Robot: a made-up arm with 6 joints.
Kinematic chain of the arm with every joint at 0, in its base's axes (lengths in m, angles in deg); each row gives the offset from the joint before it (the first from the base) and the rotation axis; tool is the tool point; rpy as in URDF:
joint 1: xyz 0 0 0.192 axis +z
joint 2: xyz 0 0 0 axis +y
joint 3: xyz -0.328 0 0.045 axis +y
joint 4: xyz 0.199 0 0.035 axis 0.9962 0 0.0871
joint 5: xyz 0 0 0 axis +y
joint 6: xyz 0.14 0 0.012 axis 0.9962 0 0.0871
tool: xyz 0 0 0 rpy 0 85 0
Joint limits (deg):
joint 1: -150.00..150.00
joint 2: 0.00..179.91
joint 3: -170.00..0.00
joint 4: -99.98..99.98
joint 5: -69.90..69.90
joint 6: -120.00..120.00
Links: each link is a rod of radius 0.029 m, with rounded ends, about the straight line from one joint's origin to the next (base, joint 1, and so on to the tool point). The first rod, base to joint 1, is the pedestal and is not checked.
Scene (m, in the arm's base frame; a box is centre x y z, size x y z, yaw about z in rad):
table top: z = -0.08
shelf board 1: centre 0.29 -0.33 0 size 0.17 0.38 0.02 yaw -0.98
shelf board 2: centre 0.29 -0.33 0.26 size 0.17 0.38 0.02 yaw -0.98
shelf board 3: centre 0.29 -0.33 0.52 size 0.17 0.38 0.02 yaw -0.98
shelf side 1: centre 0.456 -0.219 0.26 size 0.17 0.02 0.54 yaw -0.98
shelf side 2: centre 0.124 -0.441 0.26 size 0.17 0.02 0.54 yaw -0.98
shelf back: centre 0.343 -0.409 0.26 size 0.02 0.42 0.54 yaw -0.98
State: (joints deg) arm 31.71 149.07 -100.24 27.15 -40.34 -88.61
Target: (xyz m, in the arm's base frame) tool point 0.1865 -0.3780 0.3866
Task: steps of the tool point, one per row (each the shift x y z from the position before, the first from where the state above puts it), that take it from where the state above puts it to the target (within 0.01 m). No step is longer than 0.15 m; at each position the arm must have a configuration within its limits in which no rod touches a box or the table.
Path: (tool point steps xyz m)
1: -0.0230 -0.0277 0.0329
2: -0.0318 -0.0301 0.0281
3: -0.0403 -0.0312 0.0223
4: -0.0479 -0.0313 0.0155
5: -0.0544 -0.0303 0.0080
6: 0.0174 -0.1002 0.0294
7: -0.0186 -0.1018 0.0258
8: -0.0529 -0.0888 0.0211
9: -0.0794 -0.0628 0.0153
10: -0.0929 -0.0288 0.0090
11: 0.0462 -0.0603 0.0061
12: 0.0360 -0.0623 -0.0061

